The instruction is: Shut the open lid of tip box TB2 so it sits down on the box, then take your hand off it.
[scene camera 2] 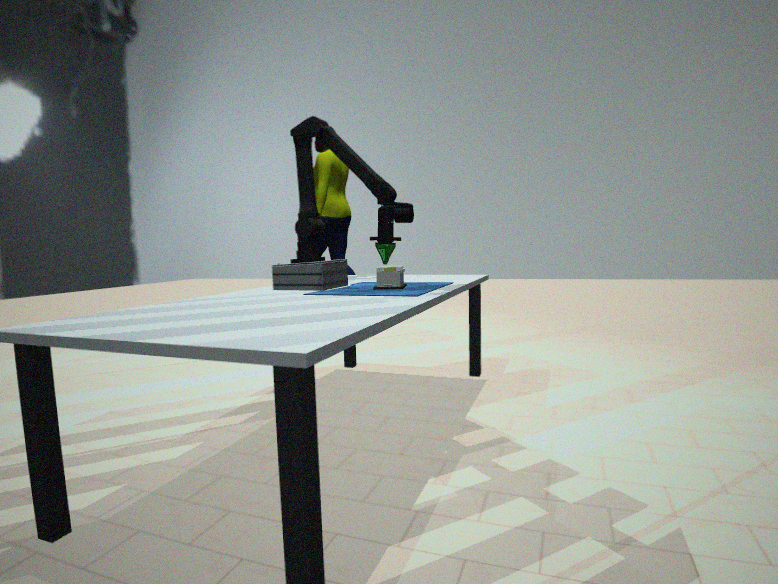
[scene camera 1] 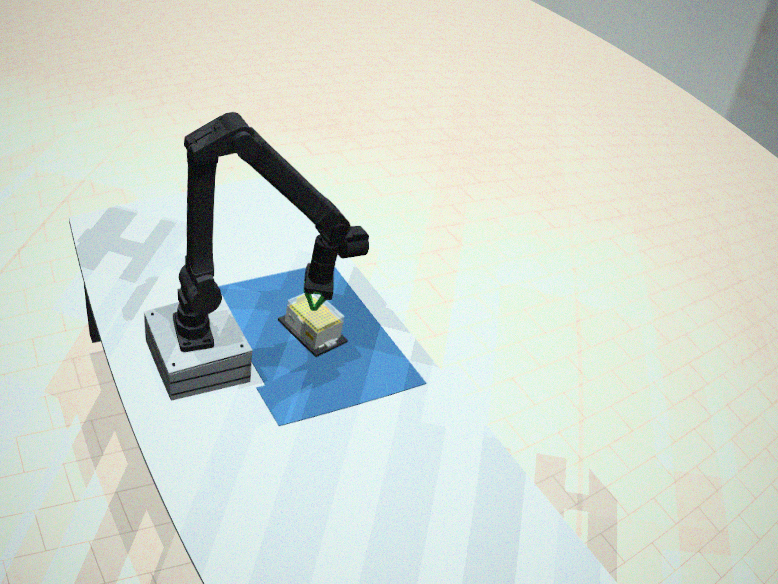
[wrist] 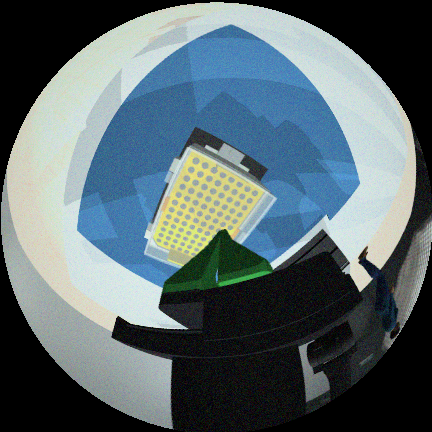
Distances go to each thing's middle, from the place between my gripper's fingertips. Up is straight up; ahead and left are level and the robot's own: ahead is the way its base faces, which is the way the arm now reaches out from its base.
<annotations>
Right now the clear lid (scene camera 1: 327, 315) is 2 cm to the left of my hand, 2 cm below it and 1 cm ahead of it.
</annotations>
